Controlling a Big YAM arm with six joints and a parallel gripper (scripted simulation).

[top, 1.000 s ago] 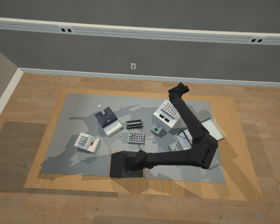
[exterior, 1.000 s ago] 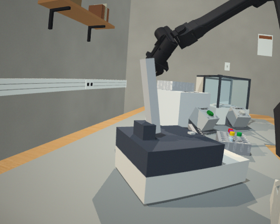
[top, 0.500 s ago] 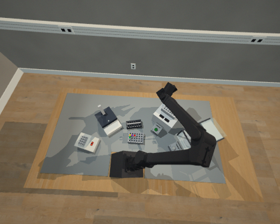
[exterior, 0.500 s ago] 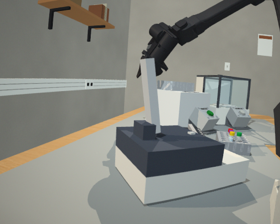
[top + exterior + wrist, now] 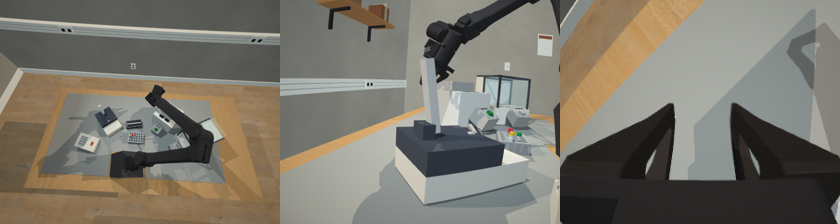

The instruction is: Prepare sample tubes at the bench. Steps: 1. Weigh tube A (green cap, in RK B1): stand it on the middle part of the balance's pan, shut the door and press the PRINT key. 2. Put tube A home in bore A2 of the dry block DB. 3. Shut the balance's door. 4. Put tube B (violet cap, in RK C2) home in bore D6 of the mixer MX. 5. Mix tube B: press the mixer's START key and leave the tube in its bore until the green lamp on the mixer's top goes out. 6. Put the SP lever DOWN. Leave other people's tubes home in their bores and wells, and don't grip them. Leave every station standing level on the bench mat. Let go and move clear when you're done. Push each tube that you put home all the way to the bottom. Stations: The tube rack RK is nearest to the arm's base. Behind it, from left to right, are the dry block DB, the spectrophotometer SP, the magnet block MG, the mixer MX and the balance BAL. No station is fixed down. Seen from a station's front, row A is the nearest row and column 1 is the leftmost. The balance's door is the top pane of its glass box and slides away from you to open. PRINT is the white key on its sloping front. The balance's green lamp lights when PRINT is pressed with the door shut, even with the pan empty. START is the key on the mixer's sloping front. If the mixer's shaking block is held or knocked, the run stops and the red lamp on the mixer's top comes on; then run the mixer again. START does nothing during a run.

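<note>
Now: hand 25 cm past the violet-capped tube B, 18 cm to the right of it and 12 cm above it. From my hand the other things lie so: magnet block 16 cm to the left, 15 cm behind, 13 cm below; then mixer block 14 cm to the right, 11 cm behind; then green start key 23 cm behind, 8 cm below, 1 cm to the right.
</note>
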